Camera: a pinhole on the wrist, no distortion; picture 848 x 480 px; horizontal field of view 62.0 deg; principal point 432.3 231.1 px. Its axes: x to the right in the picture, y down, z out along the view. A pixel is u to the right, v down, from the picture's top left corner.
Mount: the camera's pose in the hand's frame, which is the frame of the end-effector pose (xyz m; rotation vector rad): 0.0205 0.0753 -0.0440 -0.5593 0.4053 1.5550
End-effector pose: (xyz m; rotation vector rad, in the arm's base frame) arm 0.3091 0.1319 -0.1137 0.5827 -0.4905 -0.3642
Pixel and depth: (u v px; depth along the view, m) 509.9 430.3 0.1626
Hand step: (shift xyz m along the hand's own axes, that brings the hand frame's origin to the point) -0.0421 0.1799 0.0744
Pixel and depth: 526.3 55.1 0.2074
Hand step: 0.0503 0.2199 0.1130
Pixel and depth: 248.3 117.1 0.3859
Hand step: 0.0434 0.2179 0.3329
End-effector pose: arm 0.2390 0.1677 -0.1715 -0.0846 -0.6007 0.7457
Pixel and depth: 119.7 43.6 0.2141
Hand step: 0.0557 0.1240 0.1894
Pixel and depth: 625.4 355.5 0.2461
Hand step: -0.0486 0.2683 0.1140
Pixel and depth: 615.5 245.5 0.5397
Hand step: -0.0474 0.4978 0.3136
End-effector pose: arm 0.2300 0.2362 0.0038 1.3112 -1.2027 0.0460
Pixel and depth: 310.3 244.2 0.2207
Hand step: -0.0061 0.1701 0.1572
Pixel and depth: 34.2 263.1 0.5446
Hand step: -0.0579 0.1340 0.5741
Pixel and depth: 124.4 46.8 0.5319
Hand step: 0.1056 0.1990 0.5335
